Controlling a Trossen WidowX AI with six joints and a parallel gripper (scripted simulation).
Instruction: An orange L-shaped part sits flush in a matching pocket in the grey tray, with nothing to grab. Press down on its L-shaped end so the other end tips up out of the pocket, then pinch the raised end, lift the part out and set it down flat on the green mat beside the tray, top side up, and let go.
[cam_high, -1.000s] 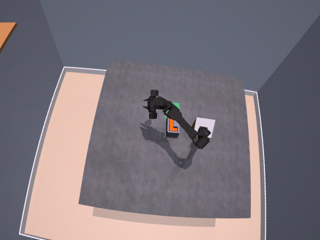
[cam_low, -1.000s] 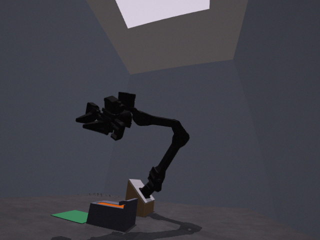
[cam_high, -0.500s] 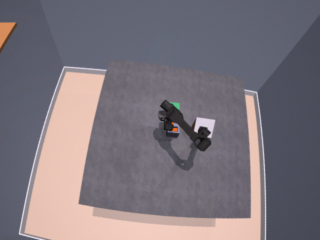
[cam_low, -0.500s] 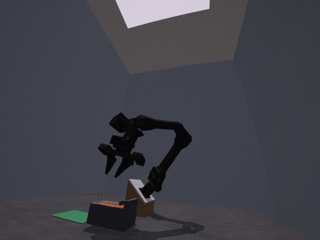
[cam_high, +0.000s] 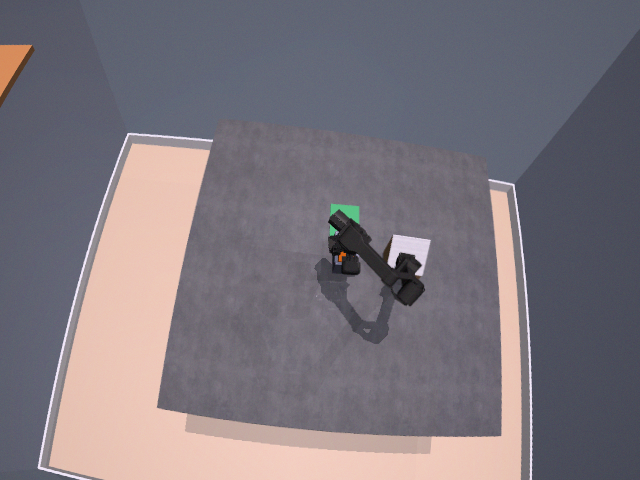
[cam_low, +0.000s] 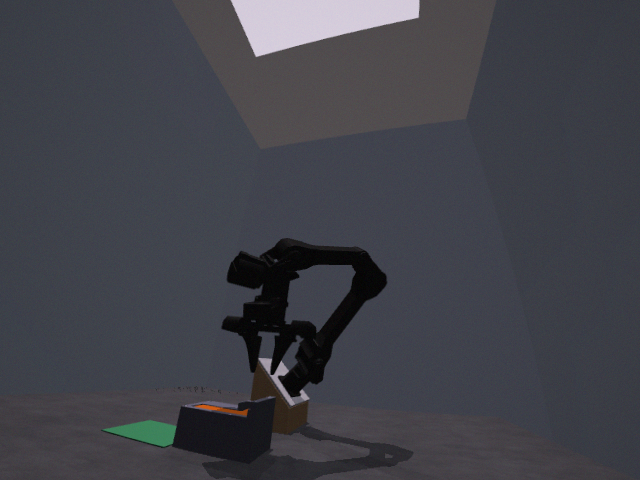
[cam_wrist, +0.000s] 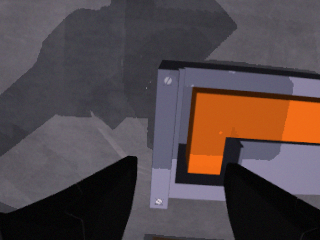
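Now: the orange L-shaped part 8 cm below my gripper tip and 5 cm to the right of it. From my gripper tip the other things lie so: green mat: 22 cm to the right, 15 cm below, 1 cm ahead.
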